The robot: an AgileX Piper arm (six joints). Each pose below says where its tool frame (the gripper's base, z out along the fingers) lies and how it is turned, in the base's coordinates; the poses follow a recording.
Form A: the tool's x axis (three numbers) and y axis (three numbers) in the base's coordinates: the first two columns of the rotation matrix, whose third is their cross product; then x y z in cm.
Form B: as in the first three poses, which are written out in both.
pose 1, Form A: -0.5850, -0.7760, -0.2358, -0.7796, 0.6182, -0.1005, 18.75, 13.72, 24.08
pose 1, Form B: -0.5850, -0.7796, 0.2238; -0.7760, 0.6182, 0.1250; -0.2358, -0.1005, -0.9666; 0.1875, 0.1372, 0.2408
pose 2, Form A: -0.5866, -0.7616, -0.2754, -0.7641, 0.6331, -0.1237, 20.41, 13.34, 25.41
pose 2, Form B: -0.5866, -0.7641, 0.2686; -0.7616, 0.6331, 0.1379; -0.2754, -0.1237, -0.9533; 0.2041, 0.1334, 0.2541
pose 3, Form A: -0.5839, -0.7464, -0.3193, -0.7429, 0.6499, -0.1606, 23.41, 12.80, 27.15
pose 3, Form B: -0.5839, -0.7429, 0.3274; -0.7464, 0.6499, 0.1434; -0.3193, -0.1606, -0.9340; 0.2341, 0.1280, 0.2715
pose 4, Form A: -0.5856, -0.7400, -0.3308, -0.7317, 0.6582, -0.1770, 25.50, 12.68, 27.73
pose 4, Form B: -0.5856, -0.7317, 0.3487; -0.7400, 0.6582, 0.1384; -0.3308, -0.1770, -0.9269; 0.2550, 0.1268, 0.2773
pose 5, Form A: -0.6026, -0.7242, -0.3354, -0.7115, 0.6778, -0.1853, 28.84, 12.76, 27.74
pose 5, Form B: -0.6026, -0.7115, 0.3615; -0.7242, 0.6778, 0.1270; -0.3354, -0.1853, -0.9237; 0.2884, 0.1276, 0.2774
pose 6, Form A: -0.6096, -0.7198, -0.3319, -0.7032, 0.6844, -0.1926, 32.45, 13.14, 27.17
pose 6, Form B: -0.6096, -0.7032, 0.3658; -0.7198, 0.6844, 0.1160; -0.3319, -0.1926, -0.9234; 0.3245, 0.1314, 0.2717
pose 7, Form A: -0.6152, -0.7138, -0.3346, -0.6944, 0.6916, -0.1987, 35.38, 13.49, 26.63
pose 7, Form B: -0.6152, -0.6944, 0.3732; -0.7138, 0.6916, 0.1101; -0.3346, -0.1987, -0.9211; 0.3538, 0.1349, 0.2663
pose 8, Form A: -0.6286, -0.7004, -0.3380, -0.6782, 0.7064, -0.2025, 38.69, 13.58, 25.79
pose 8, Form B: -0.6286, -0.6782, 0.3806; -0.7004, 0.7064, 0.1019; -0.3380, -0.2025, -0.9191; 0.3869, 0.1358, 0.2579
